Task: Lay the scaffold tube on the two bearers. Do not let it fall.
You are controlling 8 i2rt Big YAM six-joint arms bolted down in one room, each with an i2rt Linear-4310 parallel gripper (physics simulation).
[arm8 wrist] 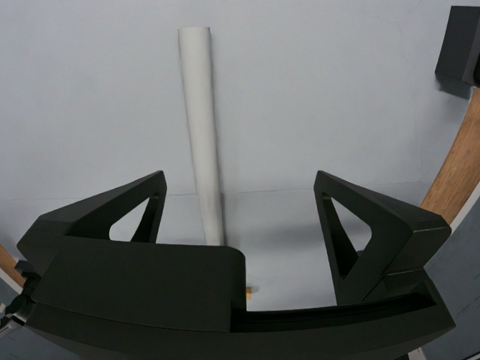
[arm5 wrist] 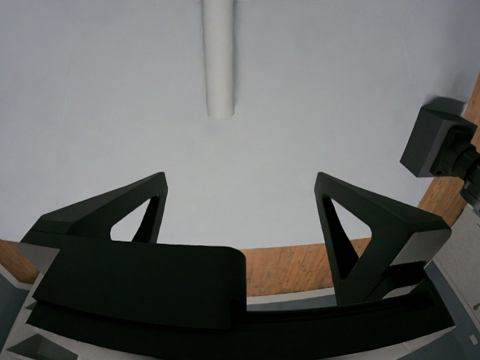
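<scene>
A long pale grey scaffold tube (arm5 wrist: 219, 60) (arm8 wrist: 200, 115) lies on the light grey surface. In the arm5 wrist view its near end is ahead of the fingers. In the arm8 wrist view it runs from the upper middle down between the fingers and passes out of sight behind the gripper body. My arm5 gripper (arm5 wrist: 241, 174) is open and empty, short of the tube's end. My arm8 gripper (arm8 wrist: 240, 172) is open above the tube, which lies nearer its left finger. I cannot make out the two bearers in either view.
A dark block-shaped part of another arm (arm5 wrist: 422, 142) (arm8 wrist: 455, 45) is at the right in both views. A wooden edge (arm5 wrist: 285, 270) (arm8 wrist: 457, 155) borders the surface. A small orange-brown piece (arm8 wrist: 248, 293) shows beside the arm8 gripper body. Another dark arm part (arm8 wrist: 29, 285) is at lower left.
</scene>
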